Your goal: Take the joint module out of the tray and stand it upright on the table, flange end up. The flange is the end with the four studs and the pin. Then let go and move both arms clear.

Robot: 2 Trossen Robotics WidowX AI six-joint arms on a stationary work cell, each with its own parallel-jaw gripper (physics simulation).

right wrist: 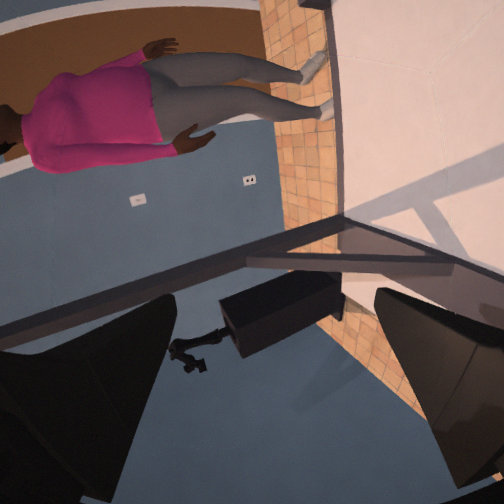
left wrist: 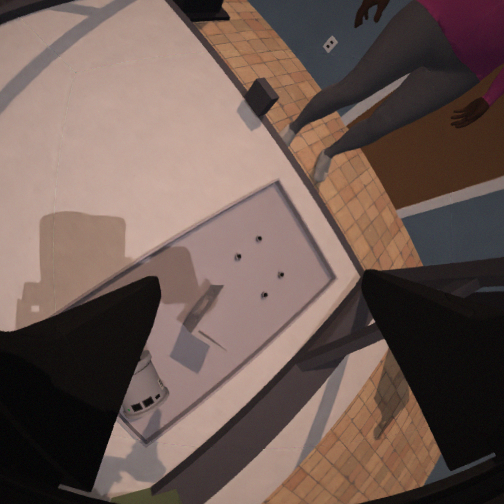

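In the left wrist view a shallow grey tray point(left wrist: 220, 295) lies on the pale table near its edge. The joint module point(left wrist: 144, 387), a whitish cylinder with a ringed end, lies in the tray's near corner, partly hidden behind my left finger. Four small holes point(left wrist: 260, 267) mark the tray floor. My left gripper point(left wrist: 260, 360) is open and empty, above the tray. My right gripper point(right wrist: 275, 390) is open and empty, out past the table corner over the floor. The tray and the module do not show in the right wrist view.
A small dark block point(left wrist: 261, 96) sits on the table edge. Dark frame bars point(right wrist: 300, 250) cross at the table corner point(right wrist: 345, 217). A dark box on a stand point(right wrist: 280, 312) is below it. A person in pink point(right wrist: 125, 110) stands on the tiled floor beside the table.
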